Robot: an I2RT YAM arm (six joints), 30 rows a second.
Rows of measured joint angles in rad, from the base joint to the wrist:
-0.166, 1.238, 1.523, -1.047, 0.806, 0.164
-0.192, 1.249, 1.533, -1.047, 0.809, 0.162
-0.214, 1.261, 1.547, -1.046, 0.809, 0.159
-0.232, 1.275, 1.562, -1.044, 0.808, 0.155
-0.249, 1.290, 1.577, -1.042, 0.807, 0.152
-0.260, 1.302, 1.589, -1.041, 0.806, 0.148
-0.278, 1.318, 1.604, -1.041, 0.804, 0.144
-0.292, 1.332, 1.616, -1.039, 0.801, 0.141
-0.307, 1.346, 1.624, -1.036, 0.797, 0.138
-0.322, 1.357, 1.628, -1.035, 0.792, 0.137
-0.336, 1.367, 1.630, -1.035, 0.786, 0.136
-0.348, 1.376, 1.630, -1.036, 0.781, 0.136
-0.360, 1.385, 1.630, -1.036, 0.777, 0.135
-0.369, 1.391, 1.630, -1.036, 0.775, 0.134
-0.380, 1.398, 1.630, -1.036, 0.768, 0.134
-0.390, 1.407, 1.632, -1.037, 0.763, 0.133
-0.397, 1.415, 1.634, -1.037, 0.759, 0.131
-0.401, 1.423, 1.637, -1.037, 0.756, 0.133
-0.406, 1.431, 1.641, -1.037, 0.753, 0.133
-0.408, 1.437, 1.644, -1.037, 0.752, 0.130
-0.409, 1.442, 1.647, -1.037, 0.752, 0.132
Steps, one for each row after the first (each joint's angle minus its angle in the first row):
-0.026, 0.011, 0.010, 0.000, 0.003, -0.002
-0.048, 0.023, 0.024, 0.001, 0.003, -0.005
-0.066, 0.037, 0.039, 0.003, 0.002, -0.009
-0.083, 0.052, 0.054, 0.005, 0.001, -0.012
-0.094, 0.064, 0.066, 0.006, 0.000, -0.016
-0.112, 0.080, 0.081, 0.006, -0.002, -0.020
-0.126, 0.094, 0.093, 0.008, -0.005, -0.023
-0.141, 0.108, 0.101, 0.011, -0.009, -0.026
-0.156, 0.119, 0.105, 0.012, -0.014, -0.027
-0.170, 0.129, 0.107, 0.012, -0.020, -0.028
-0.182, 0.138, 0.107, 0.011, -0.025, -0.028
-0.194, 0.147, 0.107, 0.011, -0.029, -0.029
-0.203, 0.153, 0.107, 0.011, -0.031, -0.030
-0.214, 0.160, 0.107, 0.011, -0.038, -0.030
-0.224, 0.169, 0.109, 0.010, -0.043, -0.031
-0.231, 0.177, 0.111, 0.010, -0.047, -0.033
-0.235, 0.185, 0.114, 0.010, -0.050, -0.031
-0.240, 0.193, 0.118, 0.010, -0.053, -0.031
-0.242, 0.199, 0.121, 0.010, -0.054, -0.034
-0.243, 0.204, 0.124, 0.010, -0.054, -0.032

